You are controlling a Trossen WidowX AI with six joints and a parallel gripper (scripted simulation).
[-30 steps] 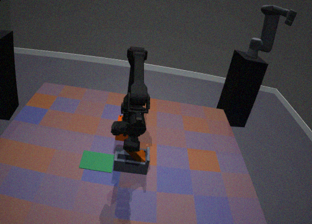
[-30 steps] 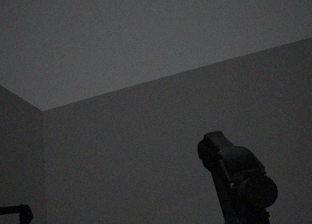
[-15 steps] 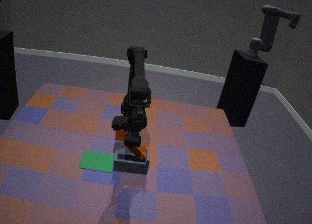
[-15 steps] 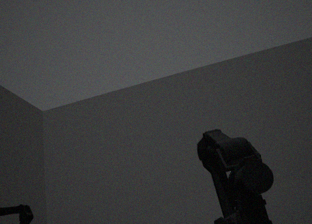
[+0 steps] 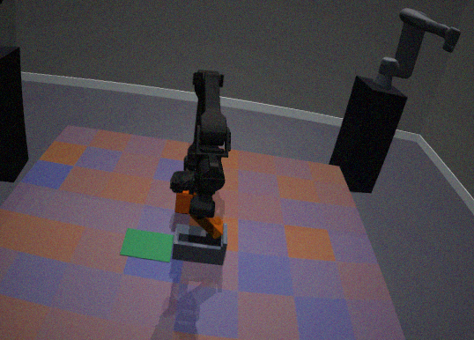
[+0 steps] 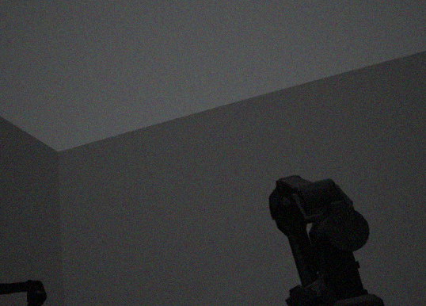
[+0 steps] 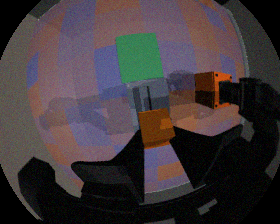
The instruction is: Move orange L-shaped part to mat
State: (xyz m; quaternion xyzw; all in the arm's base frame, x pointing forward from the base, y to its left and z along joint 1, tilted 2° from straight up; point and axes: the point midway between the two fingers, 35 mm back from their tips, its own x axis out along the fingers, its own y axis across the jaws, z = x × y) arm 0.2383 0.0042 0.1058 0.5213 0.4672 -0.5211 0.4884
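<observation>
The green mat lies 17 cm below my gripper tip, 14 cm to the right of it and 3 cm behind it. Round my gripper tip: orange L-shaped part 3 cm to the left, 3 cm below, 1 cm behind.
</observation>
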